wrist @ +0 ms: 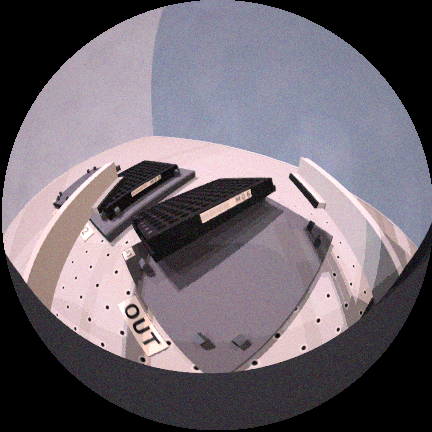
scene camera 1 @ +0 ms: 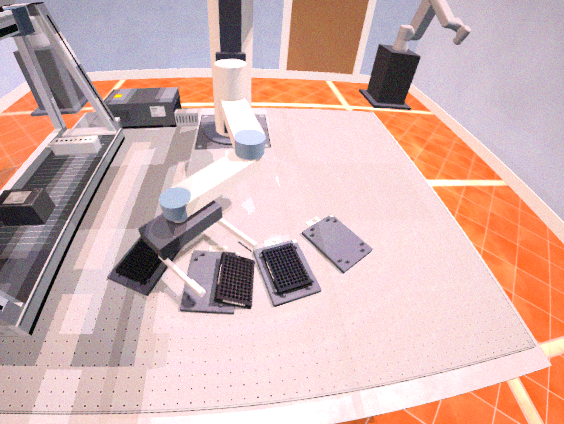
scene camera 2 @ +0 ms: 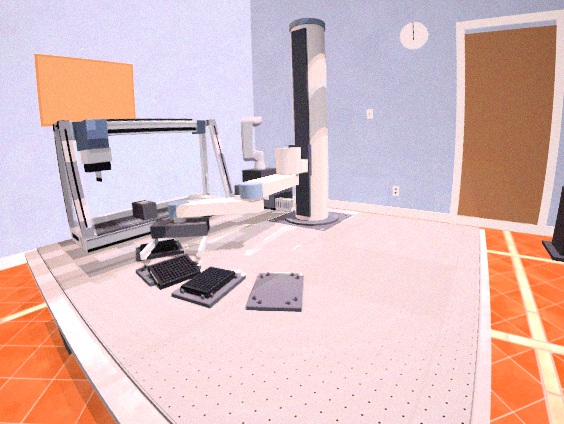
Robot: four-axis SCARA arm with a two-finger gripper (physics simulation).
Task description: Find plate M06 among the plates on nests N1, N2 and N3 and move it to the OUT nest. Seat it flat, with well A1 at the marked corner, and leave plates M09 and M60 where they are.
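Frame: origin at the arm's base, x ahead, y left, z up, level; metres.
Seen in the pictures: gripper, between the fingertips: [wrist: 205, 162] [scene camera 1: 230, 269] [scene camera 2: 170, 255]; arm's base, origin of its link: [scene camera 2: 311, 220].
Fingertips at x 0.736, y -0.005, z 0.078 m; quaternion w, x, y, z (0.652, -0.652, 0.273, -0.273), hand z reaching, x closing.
Pixels of each thing's top centre, then the offset from my fingertips to it. "spot": a spot on its surface instead.
- Plate M06, centre of its top: [wrist: 198, 181] [scene camera 1: 235, 274] [scene camera 2: 173, 263] dz -0.021, dx +0.001, dy +0.011 m
- grey OUT nest, centre of its top: [wrist: 245, 240] [scene camera 1: 211, 276] [scene camera 2: 167, 264] dz -0.043, dx -0.009, dy -0.048 m
- A1 tag, a spot on its surface: [wrist: 128, 253] spot: dz -0.053, dx -0.078, dy +0.015 m
- second black plate, centre of its top: [wrist: 129, 177] [scene camera 1: 286, 265] [scene camera 2: 209, 278] dz -0.039, dx -0.025, dy +0.132 m
- third black plate, centre of its top: [scene camera 1: 144, 255] [scene camera 2: 158, 244] dz -0.039, dx -0.075, dy -0.217 m
- bare grey nest, centre of its top: [scene camera 2: 277, 284] [wrist: 81, 178] [scene camera 1: 338, 237] dz -0.043, dx -0.106, dy +0.288 m
Plate M06 [scene camera 1: 236, 280] [scene camera 2: 174, 270] [wrist: 205, 205] is black, its label readable in the wrist view. It lies off-centre on the grey OUT nest [scene camera 1: 199, 272] [scene camera 2: 145, 273] [wrist: 240, 295], overhanging one side, and looks raised and tilted. The A1 tag [wrist: 128, 253] is by the nest corner near the plate's lettered end. My gripper [scene camera 1: 228, 268] [scene camera 2: 172, 255] [wrist: 205, 162] is open and empty, turned askew to the plate, its fingers wide apart above the nest. A second black plate [scene camera 1: 286, 267] [scene camera 2: 209, 281] [wrist: 142, 180] sits on the neighbouring nest; its label is not fully readable.
A third black plate [scene camera 1: 139, 262] [scene camera 2: 162, 248] sits on the leftmost nest in scene camera 1, partly under the gripper body. A bare grey nest [scene camera 1: 337, 242] [scene camera 2: 276, 291] [wrist: 77, 185] is at the right in scene camera 1. A gantry frame [scene camera 1: 75, 215] [scene camera 2: 65, 185] stands at the left.
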